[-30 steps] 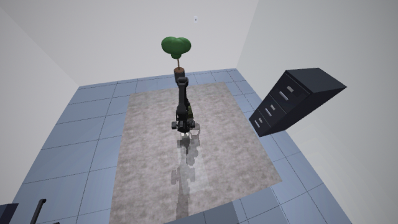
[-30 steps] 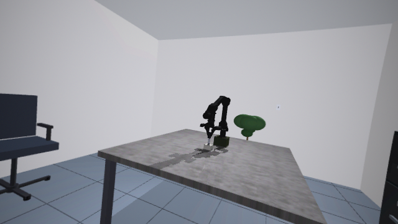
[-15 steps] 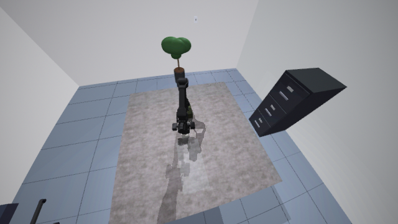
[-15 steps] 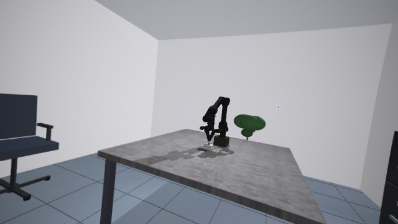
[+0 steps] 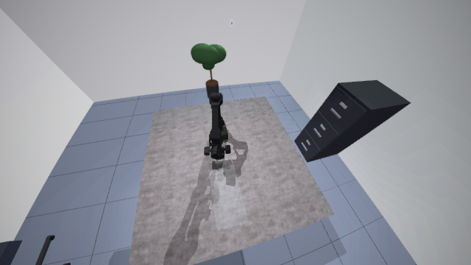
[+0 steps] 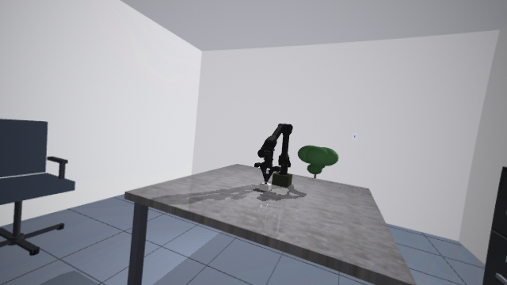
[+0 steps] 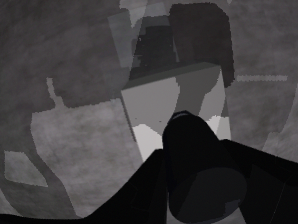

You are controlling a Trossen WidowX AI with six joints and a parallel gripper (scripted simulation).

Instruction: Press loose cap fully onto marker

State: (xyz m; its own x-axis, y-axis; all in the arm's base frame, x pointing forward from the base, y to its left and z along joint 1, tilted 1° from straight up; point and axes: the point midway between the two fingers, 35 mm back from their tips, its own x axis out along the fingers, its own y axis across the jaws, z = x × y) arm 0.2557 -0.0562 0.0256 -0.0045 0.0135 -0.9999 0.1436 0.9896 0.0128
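My gripper tip is now 10 mm below the marker cap. Also, from my gripper tip: white holder block 50 mm below.
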